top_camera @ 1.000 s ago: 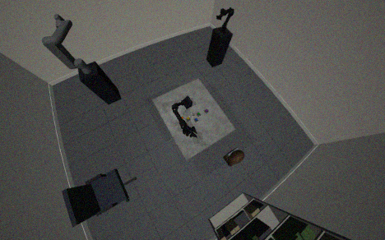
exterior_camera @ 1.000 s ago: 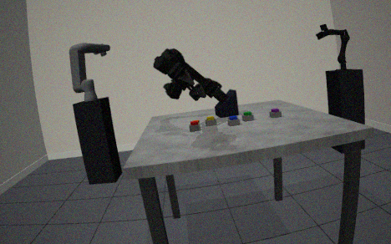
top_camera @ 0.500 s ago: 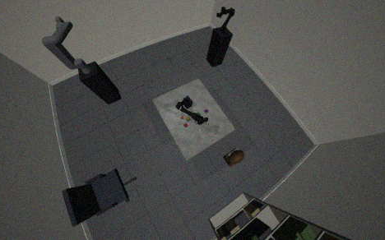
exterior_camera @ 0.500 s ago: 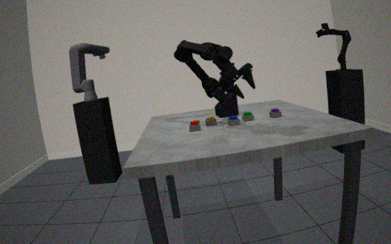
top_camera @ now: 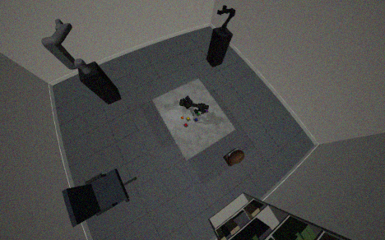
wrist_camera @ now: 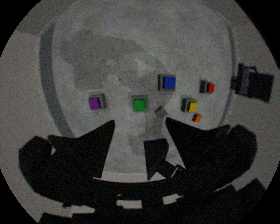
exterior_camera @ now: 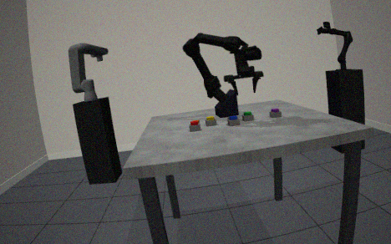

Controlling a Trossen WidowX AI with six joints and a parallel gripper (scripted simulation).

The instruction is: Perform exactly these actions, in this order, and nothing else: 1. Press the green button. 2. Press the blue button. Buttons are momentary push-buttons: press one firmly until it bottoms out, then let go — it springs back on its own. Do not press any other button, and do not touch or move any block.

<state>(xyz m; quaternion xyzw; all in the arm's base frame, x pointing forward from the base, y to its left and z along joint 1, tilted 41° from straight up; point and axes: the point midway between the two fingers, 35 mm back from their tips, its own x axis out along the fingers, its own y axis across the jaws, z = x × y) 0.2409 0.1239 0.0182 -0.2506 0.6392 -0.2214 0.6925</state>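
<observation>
Right now my gripper tip is 9 cm above the green button. Round my gripper tip: yellow button (1 cm behind, 18 cm to the right, 9 cm below); then purple button (1 cm ahead, 14 cm to the left, 9 cm below); then blue button (6 cm ahead, 8 cm to the right, 9 cm below).
</observation>
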